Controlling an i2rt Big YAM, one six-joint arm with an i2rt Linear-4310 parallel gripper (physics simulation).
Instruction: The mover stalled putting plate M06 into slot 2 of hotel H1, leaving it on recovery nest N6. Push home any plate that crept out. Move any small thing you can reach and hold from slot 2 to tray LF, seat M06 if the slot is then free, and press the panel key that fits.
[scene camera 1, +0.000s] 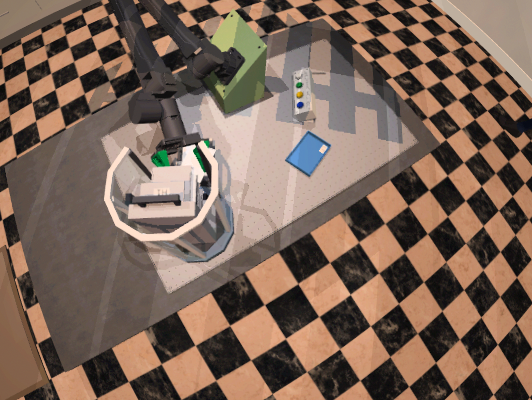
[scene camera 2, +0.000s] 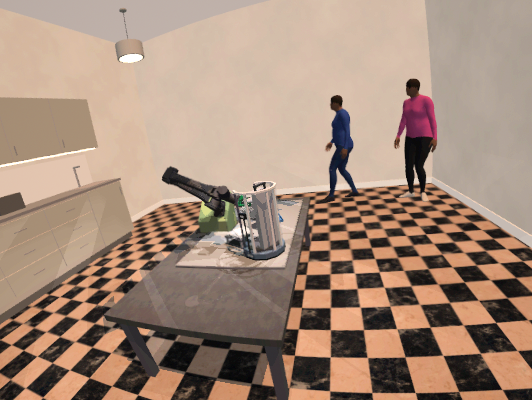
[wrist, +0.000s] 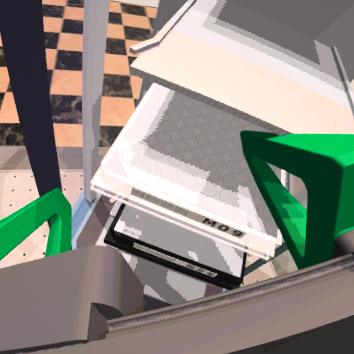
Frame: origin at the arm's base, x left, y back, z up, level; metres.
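Seen in the pictures: gripper, fingertip midpoint: (wrist: 149, 170); arm's base, origin of the base link: (scene camera 1: 230, 66) (scene camera 2: 220, 209).
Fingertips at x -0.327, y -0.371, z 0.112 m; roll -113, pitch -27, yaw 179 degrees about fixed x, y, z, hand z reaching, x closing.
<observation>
Pixels of each thing's middle, then the offset from my fingertips to it. "spot": a spot on its surface instead.
- clear plate marked M09, body centre: (wrist: 214, 125) (scene camera 1: 178, 190) dz +0.010, dx -0.039, dy -0.022 m
- pale shelf, body centre: (wrist: 265, 55) (scene camera 1: 170, 188) dz +0.054, dx -0.051, dy -0.027 m
- dark-rimmed piece, body centre: (wrist: 197, 182) dz -0.043, dx -0.046, dy -0.019 m
- tower's pale top block, surface spot: (scene camera 1: 165, 210) spot: dz +0.113, dx -0.077, dy -0.093 m
- blue tray, body centre: (scene camera 1: 308, 152) dz -0.254, dx +0.418, dy -0.024 m
- key panel, body centre: (scene camera 1: 304, 94) dz -0.221, dx +0.550, dy +0.188 m
- pale ring, surface spot: (scene camera 1: 111, 212) spot: dz +0.131, dx -0.173, dy -0.043 m
- dark bar, surface spot: (wrist: 30, 100) spot: dz +0.039, dx +0.050, dy -0.004 m
My gripper (scene camera 1: 181, 157) (wrist: 149, 170) is open and empty at the opening of the caged tower. In the wrist view its green fingers stand on either side of a clear plate marked M09 (wrist: 200, 150), which sticks out below a pale shelf (wrist: 215, 75) of the hotel. Under it lies a dark-rimmed piece (wrist: 175, 241) with a shadowed label that I cannot read for sure. The tower's pale top block (scene camera 1: 165, 210) also shows in scene camera 1. Tray LF is probably the blue tray (scene camera 1: 306, 154). The key panel (scene camera 1: 308, 107) has green, yellow and blue keys. No small loose thing is discernible.
A pale ring (scene camera 1: 111, 212) and upright posts (wrist: 95, 100) enclose the tower. A dark bar (wrist: 30, 100) stands at the left in the wrist view. A green wedge block (scene camera 1: 245, 70) (scene camera 2: 215, 222) stands beside the arm. Two people (scene camera 2: 341, 135) (scene camera 2: 419, 120) stand beyond the table.
</observation>
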